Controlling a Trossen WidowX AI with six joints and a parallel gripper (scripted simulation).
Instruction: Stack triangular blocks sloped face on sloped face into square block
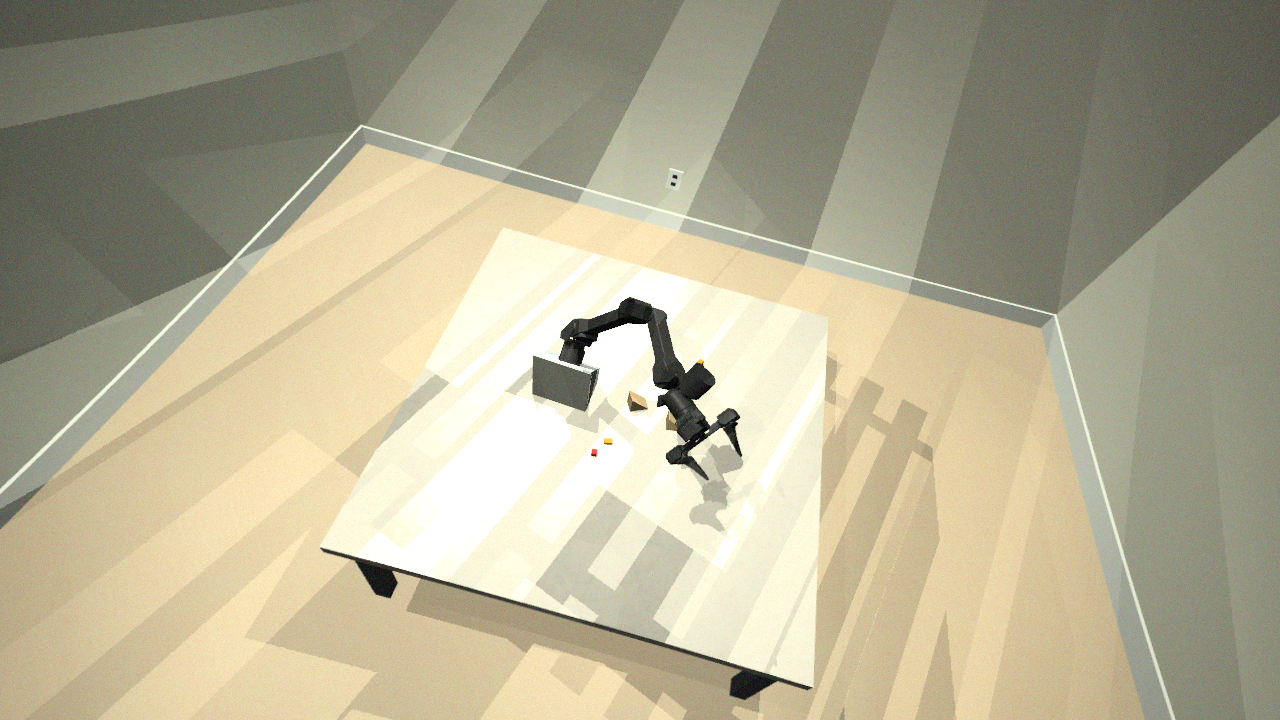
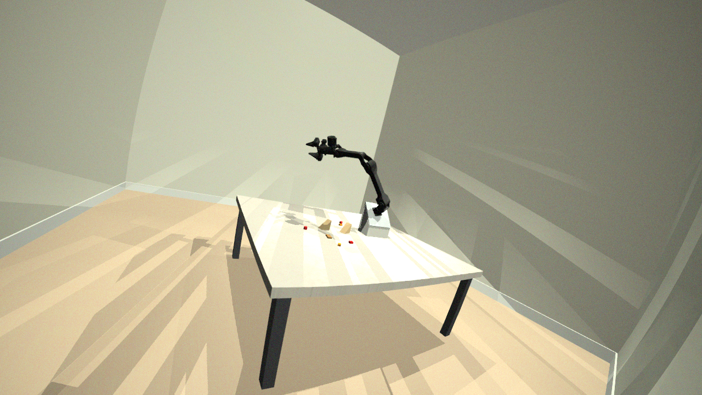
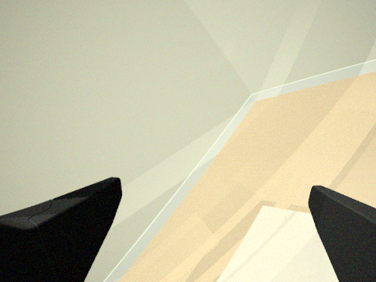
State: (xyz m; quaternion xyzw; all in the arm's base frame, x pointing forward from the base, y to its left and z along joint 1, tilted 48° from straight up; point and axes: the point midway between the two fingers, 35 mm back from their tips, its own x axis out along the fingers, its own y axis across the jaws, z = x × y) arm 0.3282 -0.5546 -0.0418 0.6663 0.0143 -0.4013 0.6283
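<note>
My gripper tip is 45 cm above the triangular block, 38 cm to the right of it and 6 cm past it.
</note>
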